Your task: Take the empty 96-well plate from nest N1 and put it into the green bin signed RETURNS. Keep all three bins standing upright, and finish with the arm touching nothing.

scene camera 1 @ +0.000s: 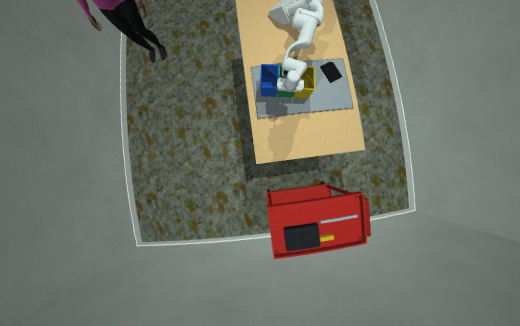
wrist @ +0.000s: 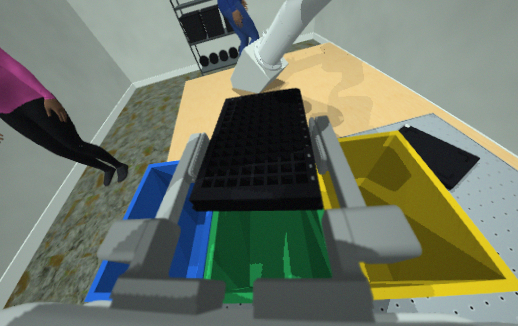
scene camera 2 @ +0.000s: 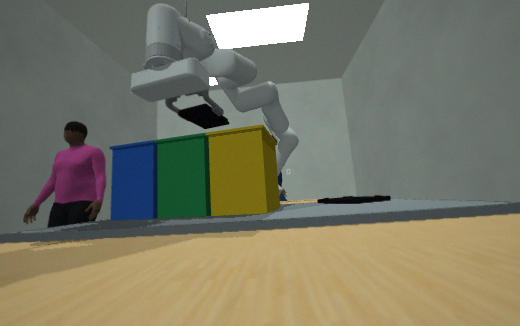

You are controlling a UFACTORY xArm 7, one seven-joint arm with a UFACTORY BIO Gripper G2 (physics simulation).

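Pixels of known places: hand at its tool point: (wrist: 256,151) (scene camera 2: 201,113); arm's base at its link origin: (scene camera 1: 291,9) (wrist: 267,56).
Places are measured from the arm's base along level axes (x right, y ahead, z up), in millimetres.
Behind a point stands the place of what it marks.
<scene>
My gripper (scene camera 2: 196,111) @(x 143, y 633, z 156 mm) (wrist: 259,145) @(x 143, y 633, z 156 mm) is shut on the black 96-well plate (scene camera 2: 204,117) @(x 136, y 628, z 146 mm) (wrist: 255,170) @(x 147, y 650, z 156 mm), with one finger at each long side. The plate hangs in the air above the bin rims. The green bin (scene camera 1: 286,94) @(x 159, y 723, z -58 mm) (scene camera 2: 182,177) @(x 161, y 723, z -26 mm) (wrist: 270,245) @(x 167, y 651, z -110 mm) stands upright between the other two; its open inside shows below the plate's near edge in the wrist view. No sign can be read. The blue bin (scene camera 1: 269,93) @(x 289, y 700, z -53 mm) (scene camera 2: 134,182) @(x 287, y 700, z -27 mm) and the yellow bin (scene camera 2: 242,172) @(x 23, y 748, z -27 mm) (wrist: 435,240) @(x -27, y 716, z 22 mm) stand upright on either side. In scene camera 1 the arm hides most of the plate.
A flat black nest (scene camera 1: 331,72) @(x -257, y 555, z -101 mm) (scene camera 2: 354,199) @(x -234, y 641, z -102 mm) (wrist: 435,155) @(x -264, y 562, z -101 mm) lies on the grey board (scene camera 1: 335,97) @(x -252, y 771, z -113 mm), beyond the yellow bin. The arm's base (wrist: 257,70) @(x 58, y 48, z -22 mm) stands on the wooden table. A red cart (scene camera 1: 295,215) stands past the table's end. A person in pink (scene camera 2: 80,172) stands beside the table.
</scene>
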